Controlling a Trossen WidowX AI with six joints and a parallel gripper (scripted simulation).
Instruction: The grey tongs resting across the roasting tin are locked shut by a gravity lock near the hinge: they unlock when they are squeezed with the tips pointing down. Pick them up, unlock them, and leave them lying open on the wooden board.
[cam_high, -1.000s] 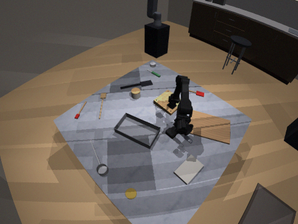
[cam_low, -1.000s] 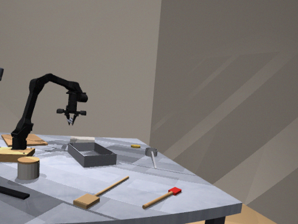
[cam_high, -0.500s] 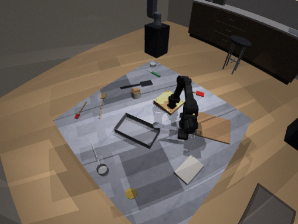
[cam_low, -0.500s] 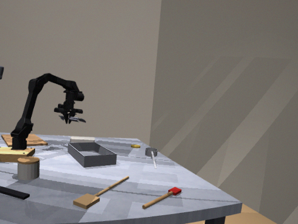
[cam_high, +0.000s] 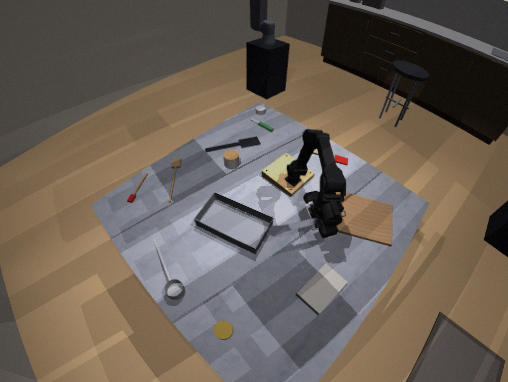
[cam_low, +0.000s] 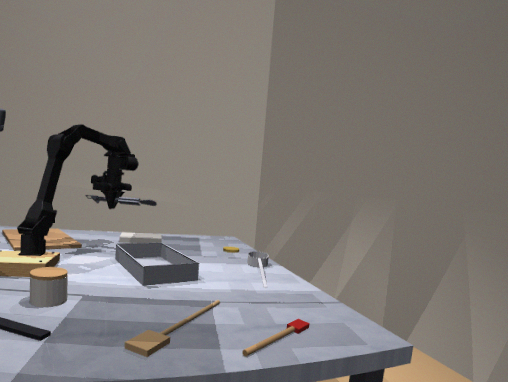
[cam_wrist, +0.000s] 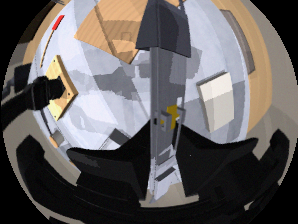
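The yellow lock piece lies 20 mm behind my gripper tip, 10 mm to the left of it and 40 mm above it. The rest, counted from my gripper tip: wooden board 290 mm behind, 90 mm to the left, 150 mm below; white slab 120 mm ahead, 170 mm to the left, 140 mm below; roasting tin 160 mm ahead, 300 mm to the right, 130 mm below.
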